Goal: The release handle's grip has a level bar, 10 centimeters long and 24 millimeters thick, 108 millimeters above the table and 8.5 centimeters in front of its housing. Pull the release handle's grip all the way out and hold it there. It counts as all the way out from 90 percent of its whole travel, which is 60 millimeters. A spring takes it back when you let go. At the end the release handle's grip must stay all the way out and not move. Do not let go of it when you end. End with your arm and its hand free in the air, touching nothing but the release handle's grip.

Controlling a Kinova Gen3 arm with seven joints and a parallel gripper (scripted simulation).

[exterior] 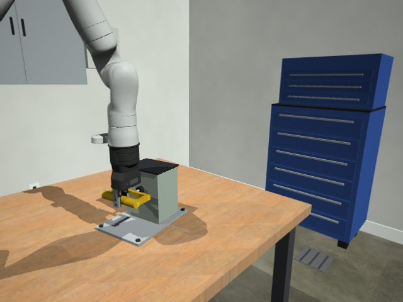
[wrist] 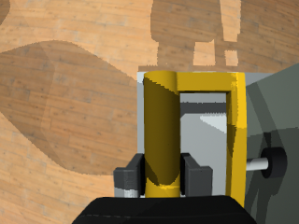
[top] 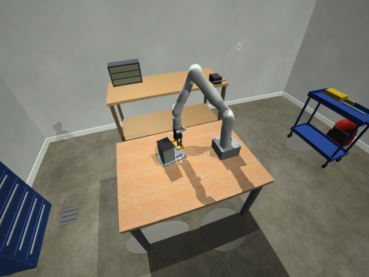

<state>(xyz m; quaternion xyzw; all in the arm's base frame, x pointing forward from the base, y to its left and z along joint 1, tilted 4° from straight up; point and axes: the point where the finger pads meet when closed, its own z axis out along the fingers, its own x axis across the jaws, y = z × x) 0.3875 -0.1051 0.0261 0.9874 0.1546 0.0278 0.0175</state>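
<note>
Now: hand 9 cm short of the grey base plate, 3 cm to the right of it and 10 cm above it.
</note>
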